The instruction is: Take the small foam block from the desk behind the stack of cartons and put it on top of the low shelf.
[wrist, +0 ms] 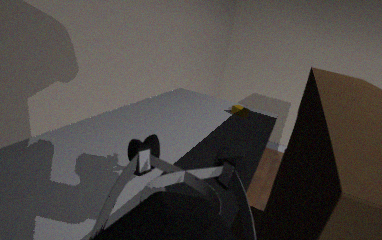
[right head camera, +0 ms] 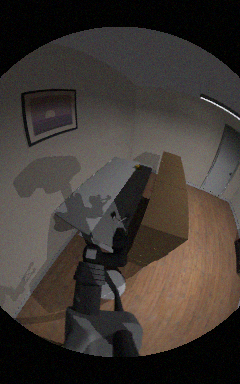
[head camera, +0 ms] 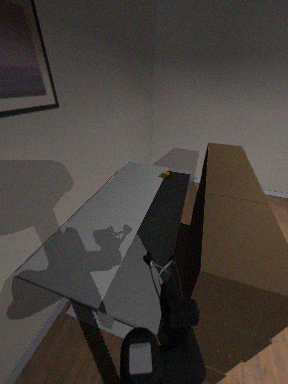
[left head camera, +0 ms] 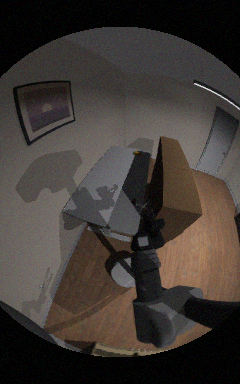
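Pixels of known places: gripper, fingertip midpoint: (wrist: 187, 153) (right head camera: 120, 212) (head camera: 159, 253) (left head camera: 139, 198); robot's base at its link origin: (right head camera: 108, 283) (left head camera: 127, 271).
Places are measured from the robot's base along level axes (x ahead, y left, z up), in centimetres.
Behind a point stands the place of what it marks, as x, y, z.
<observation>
The small foam block (head camera: 166, 174) {159.3, -33.1, 73.3} (left head camera: 136, 153) {158.2, -33.3, 72.0} (right head camera: 138, 166) {158.2, -34.8, 73.4} (wrist: 238, 109) {158.3, -33.2, 73.1} is yellow and lies at the far end of the grey desk (head camera: 115, 195) {130.0, 16.6, 69.2} (left head camera: 107, 170) {119.8, 14.1, 69.2} (right head camera: 107, 180) {120.6, 10.3, 69.2} (wrist: 165, 112) {142.8, 7.8, 69.2}, near the edge of a dark shadow. The stack of brown cartons (head camera: 235, 220) {57.8, -41.0, 105.2} (left head camera: 175, 185) {51.8, -35.6, 105.2} (right head camera: 170, 200) {55.0, -42.3, 105.2} (wrist: 362, 150) {45.5, -25.9, 105.2} stands along the desk's right side. My gripper (head camera: 160, 258) {47.1, -8.3, 100.8} (left head camera: 142, 204) (right head camera: 119, 217) (wrist: 187, 153) {47.1, -8.3, 100.8} is open and empty, its fingers apart above the near part of the desk. A light wooden edge, apparently the low shelf (left head camera: 115, 351), shows at the bottom of the left head view.
A narrow gap with floor showing separates the desk from the cartons. The wall runs along the desk's left side, with a framed picture (head camera: 22, 60) {104.3, 47.1, 159.5} (left head camera: 46, 107) {89.3, 53.3, 160.2} (right head camera: 51, 114) {90.9, 52.7, 159.3} above. Wooden floor (left head camera: 210, 250) {-11.7, -151.8, -2.8} (right head camera: 200, 280) {-19.1, -144.3, -2.8} extends right of the cartons, towards a grey door (left head camera: 218, 140) {197.7, -283.3, 116.2} (right head camera: 222, 160) {201.3, -274.8, 110.5}.
</observation>
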